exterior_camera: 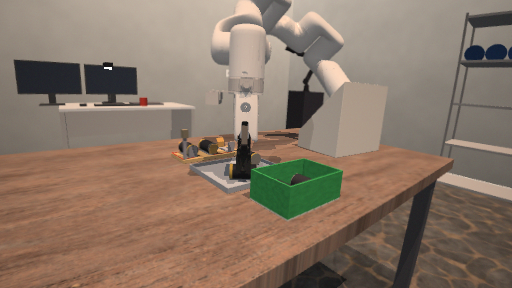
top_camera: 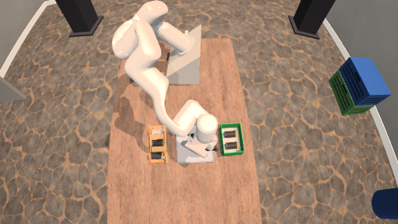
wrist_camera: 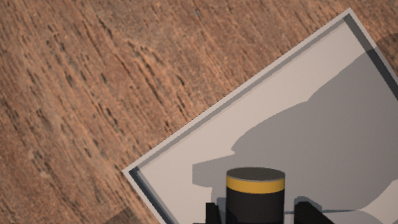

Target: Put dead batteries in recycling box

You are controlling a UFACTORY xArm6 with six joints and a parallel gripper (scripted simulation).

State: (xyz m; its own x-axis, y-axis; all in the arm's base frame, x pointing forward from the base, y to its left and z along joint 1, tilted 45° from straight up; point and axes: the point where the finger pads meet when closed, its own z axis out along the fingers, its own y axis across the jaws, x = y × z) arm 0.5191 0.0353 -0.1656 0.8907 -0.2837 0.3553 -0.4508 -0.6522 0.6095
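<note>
The grey tray lies 5 cm to the right of my hand, 4 cm below it and 2 cm behind it. Also, from my hand: green recycling box 13 cm to the left, 5 cm behind, 3 cm below.
</note>
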